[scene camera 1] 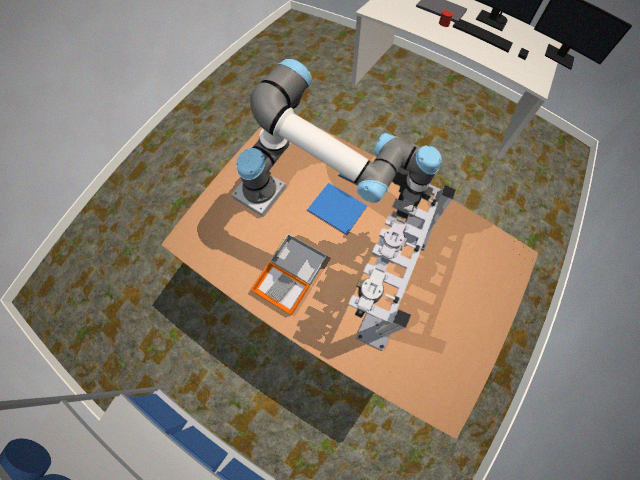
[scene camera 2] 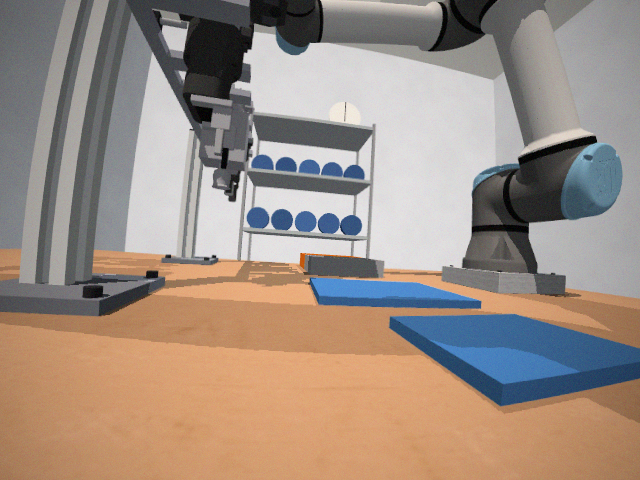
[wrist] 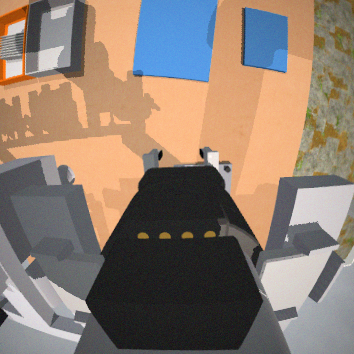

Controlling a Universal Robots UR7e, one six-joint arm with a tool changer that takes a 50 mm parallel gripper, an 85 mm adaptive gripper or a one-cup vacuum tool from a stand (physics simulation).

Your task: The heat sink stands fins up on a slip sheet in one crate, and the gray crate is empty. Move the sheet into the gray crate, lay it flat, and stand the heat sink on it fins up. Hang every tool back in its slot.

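Seen in the pictures: end effector, tool point: (scene camera 2: pixel 219 26); arm's base, origin of the base link: (scene camera 1: pixel 259 188) (scene camera 2: pixel 497 270).
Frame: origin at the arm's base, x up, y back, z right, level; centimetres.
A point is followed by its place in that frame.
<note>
The finned heat sink (scene camera 1: pixel 280 287) @(x -0.9, y -30.8, z 34.0 cm) (wrist: pixel 12 46) @(x -1.1, y -31.2, z 33.3 cm) stands fins up on the white slip sheet (scene camera 1: pixel 295 298) @(x -3.4, y -37.9, z 34.7 cm) in the orange crate (scene camera 1: pixel 272 302) @(x 0.2, y -31.3, z 40.9 cm) (scene camera 2: pixel 302 261) @(x -2.0, y -40.2, z 32.9 cm). The gray crate (scene camera 1: pixel 321 268) @(x -2.0, y -41.1, z 19.3 cm) (scene camera 2: pixel 341 266) @(x -1.6, y -33.7, z 13.4 cm) (wrist: pixel 78 40) @(x -2.7, y -34.2, z 13.4 cm) adjoins it and looks empty, with bright light patches on its floor. The arm's wrist is down at the far-end slot of the tool stand (scene camera 1: pixel 372 335) @(x -2.7, y -71.8, z 34.0 cm) (scene camera 2: pixel 64 155) @(x 9.4, y -71.6, z -17.4 cm), with a black tool body directly below it. My gripper (wrist: pixel 181 156) is open, its two fingertips apart with nothing between them, far from both crates. The tool joint is partly hidden.
Two other tools (scene camera 1: pixel 393 237) @(x 30.9, y -61.6, z 7.8 cm) (scene camera 1: pixel 371 289) @(x 30.9, y -62.4, z 26.2 cm) hang in the stand's nearer slots. A large blue plate (scene camera 1: pixel 336 208) @(x -3.0, y -34.4, z -8.2 cm) (scene camera 2: pixel 392 292) @(x -2.9, y -34.9, z -12.9 cm) (wrist: pixel 175 37) @(x -2.9, y -36.1, z -9.0 cm) lies between the gray crate and a smaller blue plate (scene camera 2: pixel 516 346) @(x -2.9, y -36.7, z -31.3 cm) (wrist: pixel 266 40) @(x -2.9, y -35.3, z -29.4 cm). The stand's slot brackets flank the gripper closely.
</note>
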